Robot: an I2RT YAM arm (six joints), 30 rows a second.
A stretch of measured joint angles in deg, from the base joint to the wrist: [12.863, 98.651, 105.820, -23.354, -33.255, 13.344]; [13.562, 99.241, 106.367, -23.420, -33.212, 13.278]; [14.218, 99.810, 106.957, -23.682, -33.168, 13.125]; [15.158, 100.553, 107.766, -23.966, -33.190, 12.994]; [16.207, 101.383, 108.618, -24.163, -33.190, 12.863]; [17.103, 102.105, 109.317, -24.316, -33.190, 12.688]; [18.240, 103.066, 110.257, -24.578, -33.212, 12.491]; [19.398, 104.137, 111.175, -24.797, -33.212, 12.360]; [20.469, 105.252, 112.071, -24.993, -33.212, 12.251]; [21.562, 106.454, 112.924, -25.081, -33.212, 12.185]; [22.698, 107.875, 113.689, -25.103, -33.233, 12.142]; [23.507, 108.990, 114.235, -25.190, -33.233, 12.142]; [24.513, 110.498, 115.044, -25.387, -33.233, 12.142]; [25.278, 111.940, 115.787, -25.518, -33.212, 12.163]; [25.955, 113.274, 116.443, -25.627, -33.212, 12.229]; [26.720, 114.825, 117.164, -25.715, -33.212, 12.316]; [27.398, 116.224, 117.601, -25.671, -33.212, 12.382]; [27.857, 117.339, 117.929, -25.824, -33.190, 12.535]
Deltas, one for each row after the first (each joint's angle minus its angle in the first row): [0.699, 0.590, 0.547, -0.066, 0.043, -0.066]; [1.355, 1.159, 1.137, -0.328, 0.087, -0.219]; [2.295, 1.902, 1.946, -0.612, 0.065, -0.350]; [3.344, 2.732, 2.798, -0.809, 0.065, -0.481]; [4.240, 3.454, 3.497, -0.962, 0.065, -0.656]; [5.377, 4.415, 4.437, -1.224, 0.043, -0.853]; [6.535, 5.486, 5.355, -1.443, 0.043, -0.984]; [7.606, 6.601, 6.251, -1.639, 0.043, -1.093]; [8.699, 7.803, 7.104, -1.727, 0.043, -1.159]; [9.835, 9.224, 7.869, -1.749, 0.022, -1.202]; [10.644, 10.339, 8.415, -1.836, 0.022, -1.202]; [11.650, 11.847, 9.224, -2.033, 0.022, -1.202]; [12.415, 13.289, 9.967, -2.164, 0.043, -1.181]; [13.092, 14.623, 10.623, -2.273, 0.043, -1.115]; [13.857, 16.174, 11.344, -2.361, 0.043, -1.028]; [14.535, 17.573, 11.781, -2.317, 0.043, -0.962]; [14.994, 18.688, 12.109, -2.470, 0.065, -0.809]
